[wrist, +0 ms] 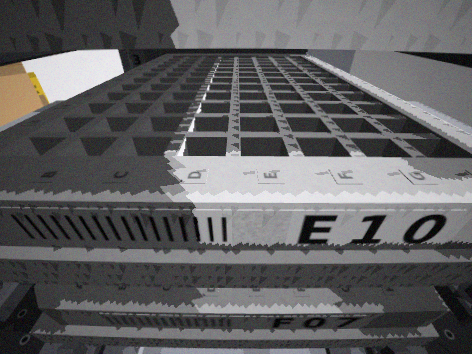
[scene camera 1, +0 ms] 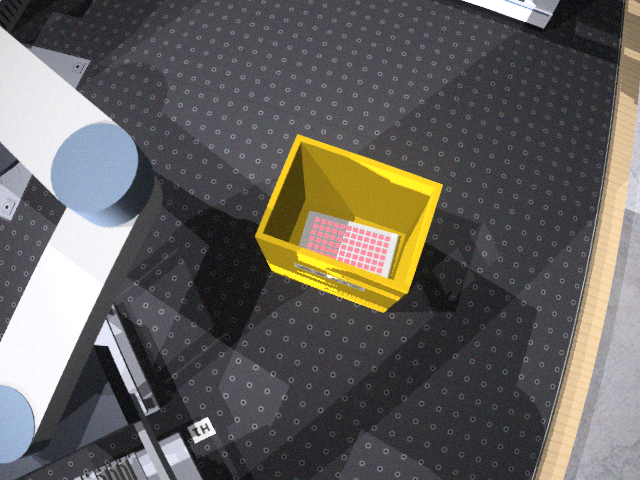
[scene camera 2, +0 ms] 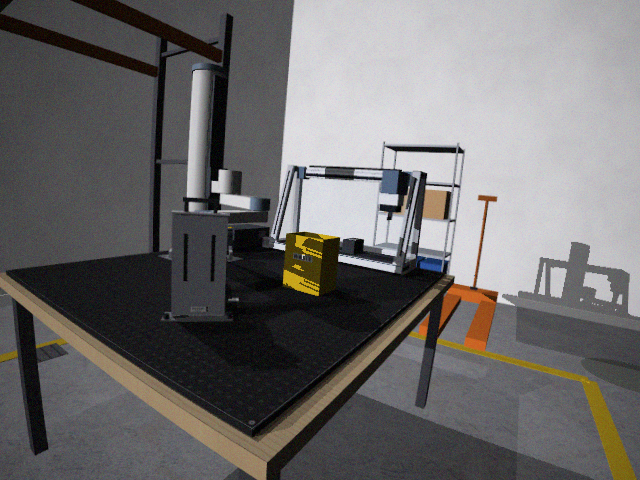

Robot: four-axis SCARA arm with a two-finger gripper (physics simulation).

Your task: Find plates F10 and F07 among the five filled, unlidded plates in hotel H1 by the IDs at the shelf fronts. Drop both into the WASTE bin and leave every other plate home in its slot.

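Places are measured from the arm's base along level axes (x ahead, y left, z up), in millimetres.
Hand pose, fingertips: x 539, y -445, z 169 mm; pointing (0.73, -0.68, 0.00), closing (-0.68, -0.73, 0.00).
After its pixels a point has its place.
In the wrist view, the white plate E10 [wrist: 310, 167] fills the middle, its wells dark, its ID facing me. Plate F07 [wrist: 320, 322] @[x 464, y -398, z 163 mm] sits directly below it. Hotel H1 [scene camera 2: 199, 268] @[x 591, y -492, z 150 mm] shows from behind in scene camera 2; its white H1 label [scene camera 1: 201, 429] @[x 547, y -317, z 13 mm] shows in scene camera 1. My gripper [wrist: 236, 119] @[x 539, y -445, z 169 mm] is open and empty at the front of the hotel; slivers of its wide-apart fingers show past E10's sides, the rest is hidden behind the plate. The yellow WASTE bin [scene camera 1: 280, 254] @[x 589, y -84, z 167 mm] [scene camera 2: 305, 273] @[x 663, y -85, z 82 mm] holds a plate with pink wells [scene camera 1: 361, 248] @[x 669, y -17, z 32 mm]; its ID does not show.
The underside of a higher level spans the top of the wrist view, close above E10. The arm [scene camera 1: 67, 268] @[x 427, y -180, z 281 mm] crosses the left of scene camera 1. A gantry machine [scene camera 2: 413, 222] @[x 847, y 560, z 263 mm] with a dark box [scene camera 2: 352, 245] @[x 554, y 515, z 108 mm] stands beyond the bin. The table has a wooden edge [scene camera 1: 594, 310] @[x 1030, y 15, z 0 mm].
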